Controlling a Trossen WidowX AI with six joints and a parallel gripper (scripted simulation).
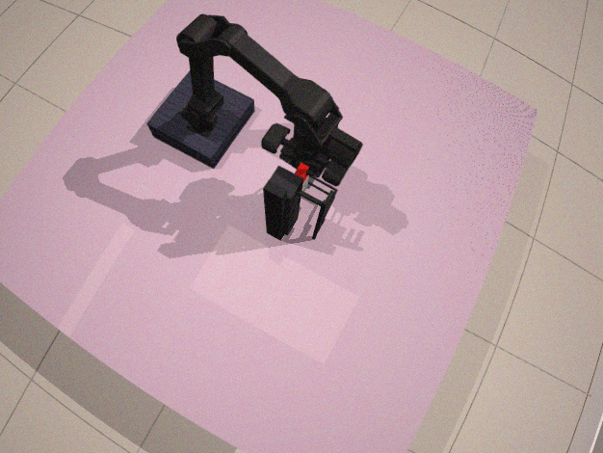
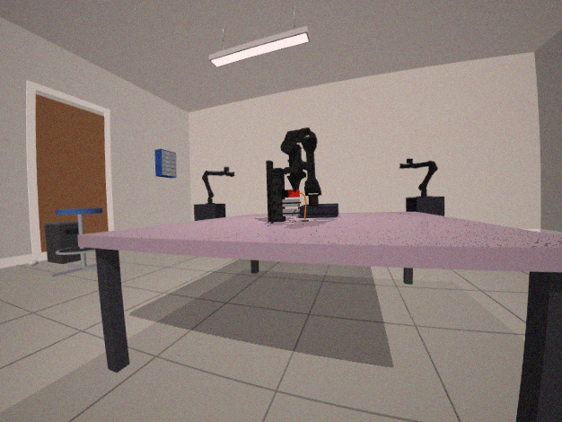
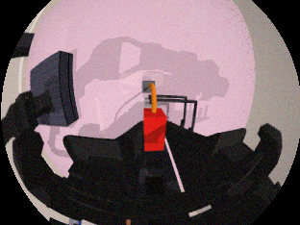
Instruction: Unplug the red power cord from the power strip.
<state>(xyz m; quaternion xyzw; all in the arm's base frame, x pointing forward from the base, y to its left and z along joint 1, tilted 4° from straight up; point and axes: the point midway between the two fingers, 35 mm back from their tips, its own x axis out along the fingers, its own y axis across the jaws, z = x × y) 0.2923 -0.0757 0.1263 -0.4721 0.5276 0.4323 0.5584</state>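
My gripper tip is 30 mm to the left of the red plug.
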